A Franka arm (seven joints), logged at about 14 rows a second.
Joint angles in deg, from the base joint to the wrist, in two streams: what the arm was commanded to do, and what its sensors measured. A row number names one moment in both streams.
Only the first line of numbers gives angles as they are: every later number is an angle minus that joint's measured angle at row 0.
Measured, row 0: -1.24 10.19 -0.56 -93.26 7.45 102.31 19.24
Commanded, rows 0 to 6: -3.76 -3.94 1.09 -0.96 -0.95 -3.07 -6.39; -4.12 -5.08 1.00 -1.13 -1.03 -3.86 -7.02; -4.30 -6.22 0.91 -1.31 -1.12 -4.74 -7.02; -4.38 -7.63 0.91 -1.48 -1.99 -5.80 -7.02; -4.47 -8.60 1.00 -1.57 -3.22 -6.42 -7.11; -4.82 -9.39 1.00 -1.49 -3.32 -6.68 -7.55; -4.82 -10.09 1.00 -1.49 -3.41 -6.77 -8.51
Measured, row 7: -3.64 -7.51 0.03 -0.10 -2.55 -6.47 -6.69
